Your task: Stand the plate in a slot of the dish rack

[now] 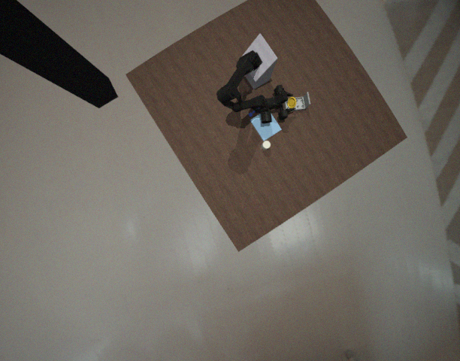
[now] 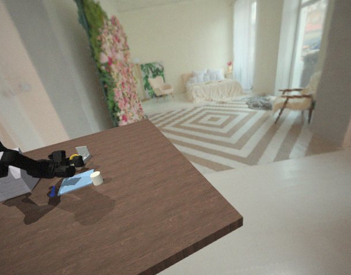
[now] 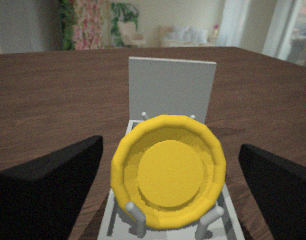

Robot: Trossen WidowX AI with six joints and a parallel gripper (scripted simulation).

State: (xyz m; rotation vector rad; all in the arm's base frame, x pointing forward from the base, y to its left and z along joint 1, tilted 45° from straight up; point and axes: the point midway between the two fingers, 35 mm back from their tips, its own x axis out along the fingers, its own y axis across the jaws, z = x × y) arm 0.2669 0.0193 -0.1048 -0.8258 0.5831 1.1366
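Right now my gripper tip is 10 mm to the left of the yellow plate and 10 mm above it. Also, from my gripper tip: light blue mat: 200 mm to the right, 50 mm below, 30 mm ahead; blue spoon: 230 mm to the right, 70 mm behind, 50 mm below; dish rack: 30 mm below, 20 mm to the left, 10 mm ahead.
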